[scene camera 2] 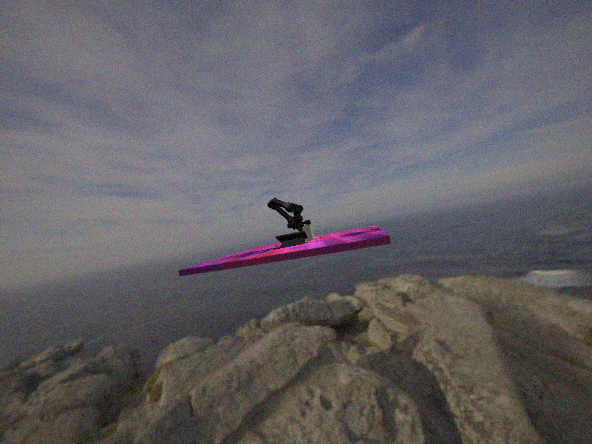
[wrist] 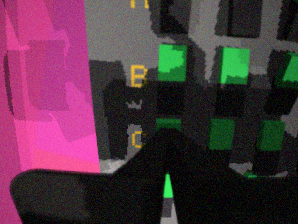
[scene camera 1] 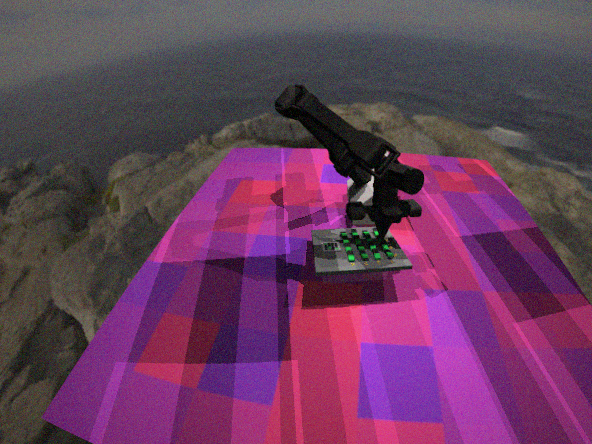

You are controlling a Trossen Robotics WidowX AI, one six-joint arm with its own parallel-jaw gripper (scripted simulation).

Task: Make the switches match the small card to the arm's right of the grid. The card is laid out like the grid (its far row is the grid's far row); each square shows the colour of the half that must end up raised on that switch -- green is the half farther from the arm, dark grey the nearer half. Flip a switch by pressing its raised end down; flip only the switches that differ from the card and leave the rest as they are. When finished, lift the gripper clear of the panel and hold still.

Path:
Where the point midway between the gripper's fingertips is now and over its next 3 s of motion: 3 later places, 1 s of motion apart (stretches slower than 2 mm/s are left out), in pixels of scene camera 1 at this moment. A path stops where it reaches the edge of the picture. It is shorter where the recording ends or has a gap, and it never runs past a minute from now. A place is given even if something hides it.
My gripper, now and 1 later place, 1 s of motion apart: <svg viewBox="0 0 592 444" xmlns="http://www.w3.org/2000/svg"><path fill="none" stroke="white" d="M381 239L368 217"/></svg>

